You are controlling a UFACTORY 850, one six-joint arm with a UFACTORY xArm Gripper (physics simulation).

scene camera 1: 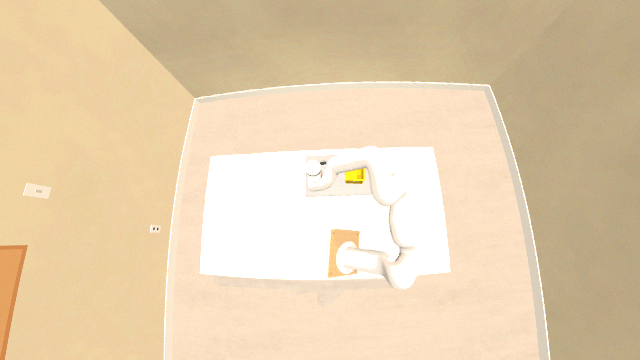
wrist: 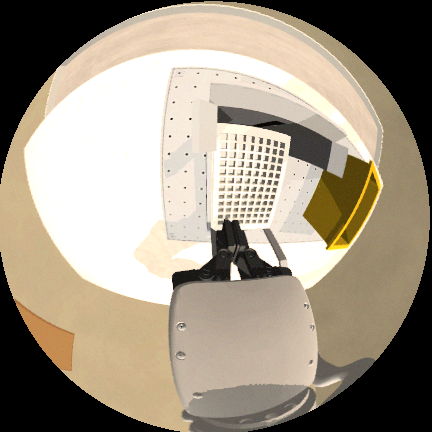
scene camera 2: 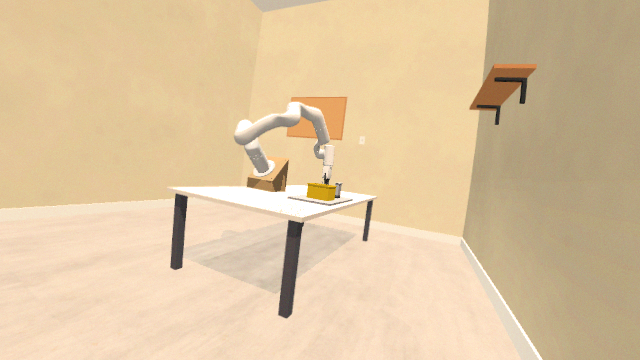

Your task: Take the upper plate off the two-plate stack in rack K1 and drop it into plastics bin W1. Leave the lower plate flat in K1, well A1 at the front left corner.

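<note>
My gripper [wrist: 228, 227] [scene camera 2: 326, 181] is shut and empty. It points down over rack K1, and in the wrist view its tips overlap the near end of the plate stack. The white upper plate [wrist: 250, 180], with its grid of square wells, lies in rack K1 [wrist: 204, 125] [scene camera 2: 338, 189] between tall grey corner guides. The lower plate cannot be told apart beneath it. Yellow bin W1 [wrist: 332, 200] [scene camera 1: 355, 176] [scene camera 2: 321, 192] stands right of the rack in the wrist view. In scene camera 1 the arm hides most of the rack.
The rack and bin stand on a grey perforated board [wrist: 180, 195] [scene camera 1: 335, 192] on the white table [scene camera 1: 260, 215] [scene camera 2: 235, 195]. The arm [scene camera 1: 402, 220] [scene camera 2: 270, 122] reaches over from its wooden base [scene camera 1: 345, 236] [scene camera 2: 280, 175]. The rack's tall guides rise close around the plates.
</note>
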